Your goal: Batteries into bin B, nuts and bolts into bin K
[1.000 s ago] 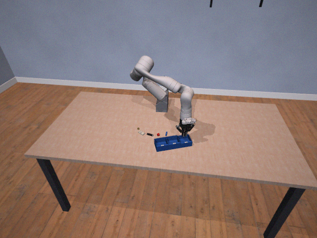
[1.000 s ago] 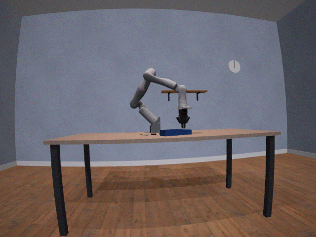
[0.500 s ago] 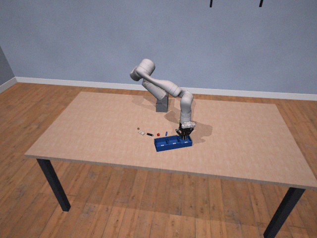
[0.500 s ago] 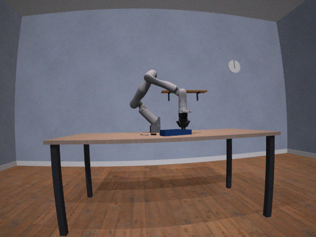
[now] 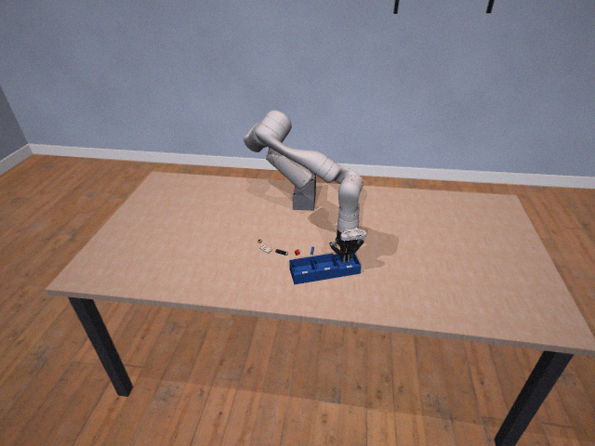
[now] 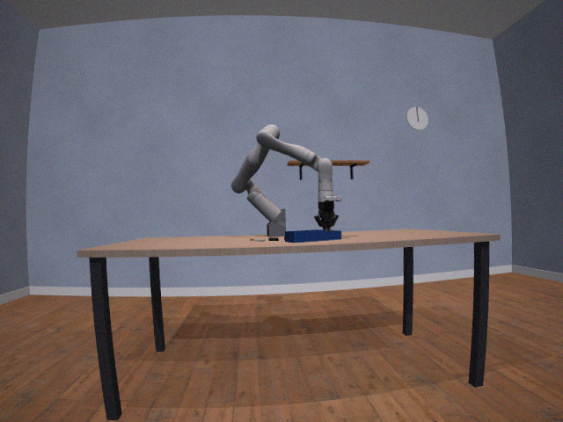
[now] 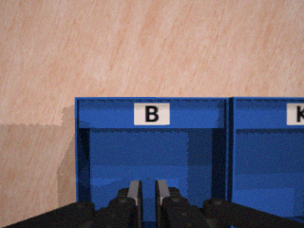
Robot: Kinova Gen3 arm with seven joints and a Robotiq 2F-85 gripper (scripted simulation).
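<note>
Now: the brass nut 35 cm to the right of my hand, 10 cm behind it and 3 cm below it. Round my hand: grey nut (7 cm to the right, 4 cm behind, 3 cm below); then blue battery (13 cm to the right, 6 cm behind, 3 cm below); then blue bin (7 cm to the right, 5 cm ahead, 1 cm below).
</note>
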